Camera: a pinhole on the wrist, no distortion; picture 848 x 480 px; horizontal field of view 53.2 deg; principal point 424.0 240.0 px. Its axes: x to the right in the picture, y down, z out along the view. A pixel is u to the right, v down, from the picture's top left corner.
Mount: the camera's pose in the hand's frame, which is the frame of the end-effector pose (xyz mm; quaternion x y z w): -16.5 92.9 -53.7 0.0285 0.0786 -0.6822 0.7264
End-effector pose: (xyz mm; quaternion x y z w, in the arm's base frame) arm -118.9 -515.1 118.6 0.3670 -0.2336 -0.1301 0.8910
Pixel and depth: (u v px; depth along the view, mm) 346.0 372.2 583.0
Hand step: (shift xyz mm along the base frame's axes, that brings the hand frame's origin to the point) -165.4 -311.3 408.9
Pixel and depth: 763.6 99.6 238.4
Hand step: -116.9 -114.9 66.6
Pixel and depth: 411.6 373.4 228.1
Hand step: -51.7 -70.0 163.1
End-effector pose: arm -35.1 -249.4 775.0 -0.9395 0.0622 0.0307 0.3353
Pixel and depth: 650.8 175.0 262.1
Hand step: -13.5 137.8 -139.3
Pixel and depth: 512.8 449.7 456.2
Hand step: 127.7 240.0 -299.0
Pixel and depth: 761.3 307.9 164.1
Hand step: 10.3 56.7 -79.5
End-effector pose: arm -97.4 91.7 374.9 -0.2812 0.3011 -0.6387 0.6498
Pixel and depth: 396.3 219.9 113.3
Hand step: 96.6 11.8 -20.5
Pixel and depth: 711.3 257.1 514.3
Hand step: 217.4 -54.7 396.3
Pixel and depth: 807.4 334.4 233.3
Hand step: 89.8 -37.1 136.8
